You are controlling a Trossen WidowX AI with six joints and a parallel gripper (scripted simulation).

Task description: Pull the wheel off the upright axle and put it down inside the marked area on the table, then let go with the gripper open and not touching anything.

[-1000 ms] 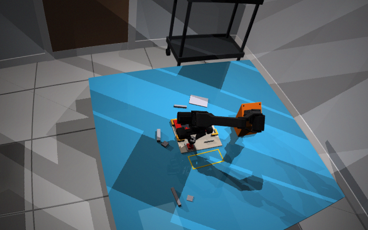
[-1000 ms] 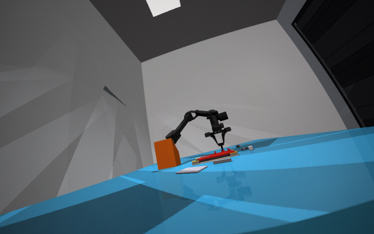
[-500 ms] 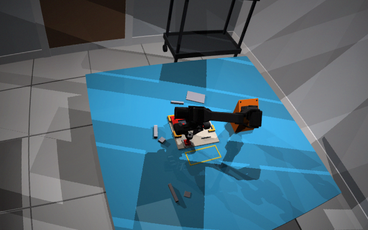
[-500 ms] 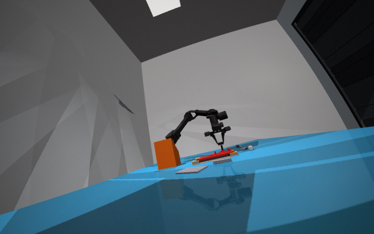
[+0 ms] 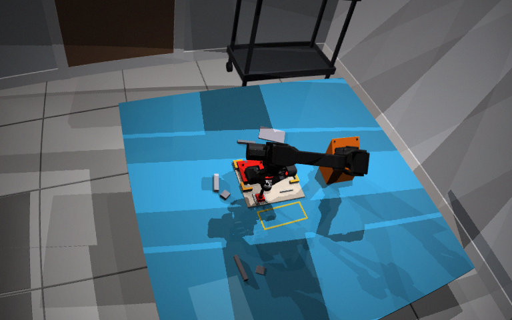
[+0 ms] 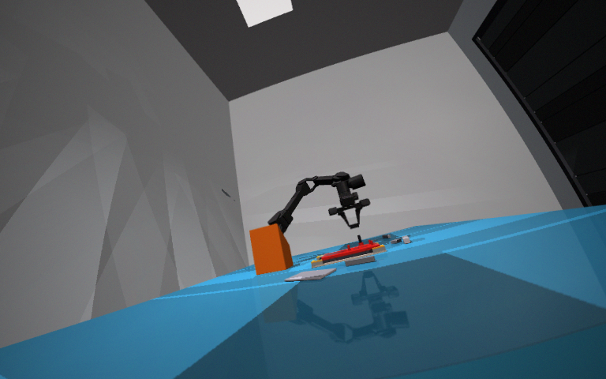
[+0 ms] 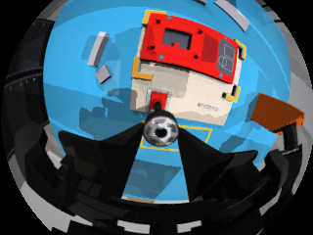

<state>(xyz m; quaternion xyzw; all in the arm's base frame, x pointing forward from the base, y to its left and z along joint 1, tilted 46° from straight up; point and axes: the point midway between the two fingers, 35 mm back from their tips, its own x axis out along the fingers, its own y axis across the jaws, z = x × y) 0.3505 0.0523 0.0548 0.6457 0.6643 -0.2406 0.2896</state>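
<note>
The upright axle is 70 mm below my gripper tip, 10 mm to the right of it and 10 mm ahead of it. The rest, counted from my gripper tip: grey wheel: right at my gripper tip.
</note>
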